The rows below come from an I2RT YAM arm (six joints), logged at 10 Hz.
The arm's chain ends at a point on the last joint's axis. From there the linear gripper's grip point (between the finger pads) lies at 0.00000 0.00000 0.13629 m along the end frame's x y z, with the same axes.
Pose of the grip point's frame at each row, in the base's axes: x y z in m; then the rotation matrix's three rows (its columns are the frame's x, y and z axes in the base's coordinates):
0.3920 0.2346 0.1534; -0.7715 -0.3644 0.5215; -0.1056 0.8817 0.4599; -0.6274 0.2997 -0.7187
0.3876 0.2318 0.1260; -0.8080 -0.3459 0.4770; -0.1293 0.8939 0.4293; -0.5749 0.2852 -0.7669
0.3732 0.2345 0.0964; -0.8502 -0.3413 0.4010; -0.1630 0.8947 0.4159; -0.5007 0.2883 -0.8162
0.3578 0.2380 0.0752; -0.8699 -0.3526 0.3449; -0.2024 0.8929 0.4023; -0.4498 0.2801 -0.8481
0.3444 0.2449 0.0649; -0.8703 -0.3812 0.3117; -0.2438 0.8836 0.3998; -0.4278 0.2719 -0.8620
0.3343 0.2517 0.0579; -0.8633 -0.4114 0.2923; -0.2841 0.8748 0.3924; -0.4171 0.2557 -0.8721
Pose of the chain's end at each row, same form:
0.3209 0.1719 0.2514; -0.7715 -0.3644 0.5215; -0.1056 0.8817 0.4599; -0.6274 0.2997 -0.7187
0.3226 0.1733 0.2305; -0.8080 -0.3459 0.4770; -0.1293 0.8939 0.4293; -0.5749 0.2852 -0.7669
0.3185 0.1778 0.2076; -0.8502 -0.3413 0.4010; -0.1630 0.8947 0.4159; -0.5007 0.2883 -0.8162
0.3108 0.1832 0.1908; -0.8699 -0.3526 0.3449; -0.2024 0.8929 0.4023; -0.4498 0.2801 -0.8481
0.3019 0.1904 0.1824; -0.8703 -0.3812 0.3117; -0.2438 0.8836 0.3998; -0.4278 0.2719 -0.8620
0.2945 0.1982 0.1768; -0.8633 -0.4114 0.2923; -0.2841 0.8748 0.3924; -0.4171 0.2557 -0.8721

